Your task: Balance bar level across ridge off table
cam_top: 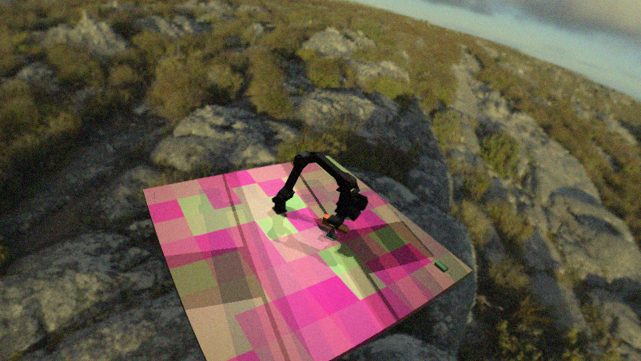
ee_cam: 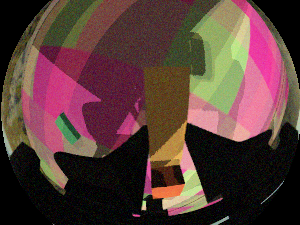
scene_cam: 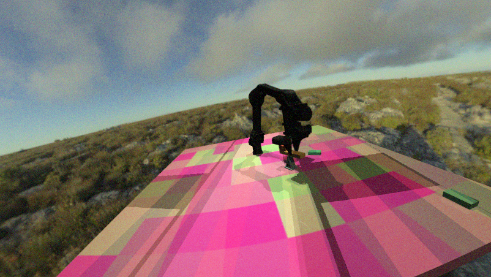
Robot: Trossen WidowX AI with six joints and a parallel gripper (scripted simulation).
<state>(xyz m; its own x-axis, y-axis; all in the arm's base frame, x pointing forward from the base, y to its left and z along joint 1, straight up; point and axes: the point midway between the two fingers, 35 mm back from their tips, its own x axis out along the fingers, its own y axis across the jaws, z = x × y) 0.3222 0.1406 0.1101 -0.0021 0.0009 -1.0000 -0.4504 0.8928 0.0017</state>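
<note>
Right now my gripper tip is 30 mm past the bar, 20 mm to the left of it and 10 mm below it. The rest, counted from my gripper tip: dark ridge 20 mm behind, 10 mm to the right, 40 mm below.
</note>
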